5 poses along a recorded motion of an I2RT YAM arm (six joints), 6.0 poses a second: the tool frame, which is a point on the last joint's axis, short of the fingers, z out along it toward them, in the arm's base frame.
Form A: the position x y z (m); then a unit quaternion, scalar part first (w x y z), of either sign.
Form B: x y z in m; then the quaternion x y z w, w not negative. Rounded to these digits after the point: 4 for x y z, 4 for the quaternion.
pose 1, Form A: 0.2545, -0.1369, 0.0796, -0.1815, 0.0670, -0.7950, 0.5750
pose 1, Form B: 0.2545, -0.1369, 0.0796, -0.0670, 0.7950, -0.5750, 0.1815
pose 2, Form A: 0.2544, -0.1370, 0.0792, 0.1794, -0.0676, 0.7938, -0.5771
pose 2, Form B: 0.2544, -0.1370, 0.0792, -0.0676, 0.7938, -0.5771, 0.1794
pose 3, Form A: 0.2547, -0.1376, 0.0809, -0.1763, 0.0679, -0.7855, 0.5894
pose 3, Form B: 0.2547, -0.1376, 0.0809, -0.0679, 0.7855, -0.5894, 0.1763
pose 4, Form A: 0.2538, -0.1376, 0.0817, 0.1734, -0.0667, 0.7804, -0.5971
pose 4, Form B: 0.2538, -0.1376, 0.0817, -0.0667, 0.7804, -0.5971, 0.1734
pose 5, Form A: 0.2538, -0.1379, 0.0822, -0.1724, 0.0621, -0.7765, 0.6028
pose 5, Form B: 0.2538, -0.1379, 0.0822, -0.0621, 0.7765, -0.6028, 0.1724
